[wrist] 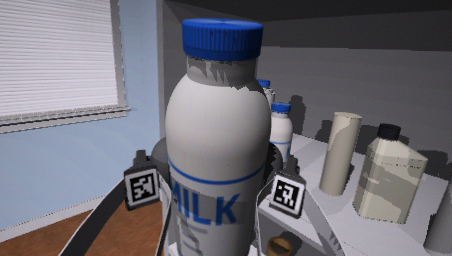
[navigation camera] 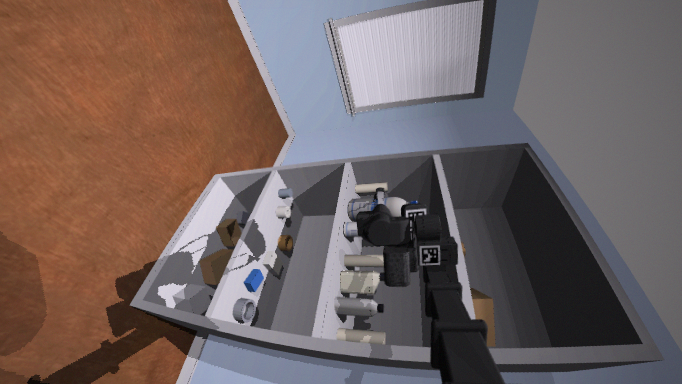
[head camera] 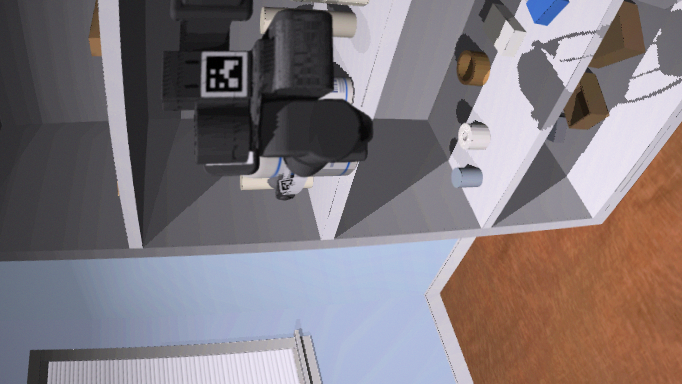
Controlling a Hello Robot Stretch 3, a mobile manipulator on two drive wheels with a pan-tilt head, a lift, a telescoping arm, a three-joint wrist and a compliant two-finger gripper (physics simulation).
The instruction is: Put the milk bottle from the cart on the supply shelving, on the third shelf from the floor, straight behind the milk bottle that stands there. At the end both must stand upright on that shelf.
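Frame: origin at the robot's base, x down, y right, z back, level; metres.
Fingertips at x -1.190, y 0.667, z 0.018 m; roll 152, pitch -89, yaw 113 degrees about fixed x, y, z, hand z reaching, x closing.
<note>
Offsets run from my fingertips to a thing's top centre. "spot": to the spot under its first point.
My gripper (wrist: 217, 157) (navigation camera: 378, 204) is shut on the large white milk bottle (wrist: 217, 120) (navigation camera: 396, 206), which has a blue cap and is upright between the fingers. Its base is cut off in the wrist view, so I cannot tell whether it touches the third shelf (head camera: 327, 231) (navigation camera: 336, 250). A smaller-looking milk bottle (wrist: 281, 131) stands behind it to the right in the wrist view. A further blue cap (wrist: 263, 83) shows beyond, mostly hidden by the held bottle. Part of a standing milk bottle @[dx +0.012, dy +0.314, dz +0.123 m] (navigation camera: 351, 229) (head camera: 343, 87) shows beside my wrist.
On the same shelf stand a cream cylinder @[dx +0.021, dy +0.287, dz +0.258 m] (wrist: 341, 155) (navigation camera: 362, 260), a cream jug @[dx +0.020, dy +0.208, dz +0.320 m] (wrist: 390, 180) (navigation camera: 358, 282), a grey bottle @[dx +0.023, dy +0.116, dz +0.378 m] (navigation camera: 356, 306) and another cream cylinder @[dx +0.021, dy +0.626, dz -0.046 m] (navigation camera: 371, 188) near the side wall. The upper board @[spot: dx -0.237, dy +0.279, dz +0.062 m] (head camera: 120, 125) (navigation camera: 445, 195) runs close above my wrist.
</note>
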